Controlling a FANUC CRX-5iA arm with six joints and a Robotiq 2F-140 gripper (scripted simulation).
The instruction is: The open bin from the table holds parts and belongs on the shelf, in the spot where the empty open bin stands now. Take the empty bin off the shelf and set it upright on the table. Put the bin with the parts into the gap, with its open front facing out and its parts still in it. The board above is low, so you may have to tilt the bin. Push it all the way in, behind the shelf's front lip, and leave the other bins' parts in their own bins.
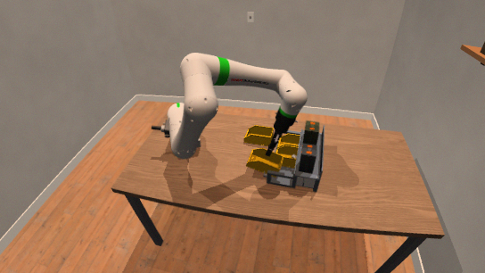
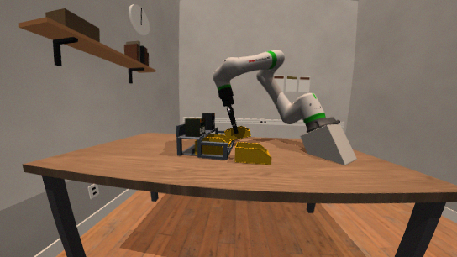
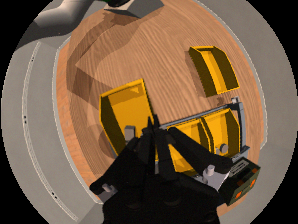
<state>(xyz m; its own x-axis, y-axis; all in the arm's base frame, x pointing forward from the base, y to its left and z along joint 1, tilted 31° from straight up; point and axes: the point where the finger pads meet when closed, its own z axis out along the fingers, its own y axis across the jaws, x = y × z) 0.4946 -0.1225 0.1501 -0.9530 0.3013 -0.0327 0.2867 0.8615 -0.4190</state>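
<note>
The shelf is 15 cm ahead of my hand, 6 cm below it and 2 cm to the left of it.
</note>
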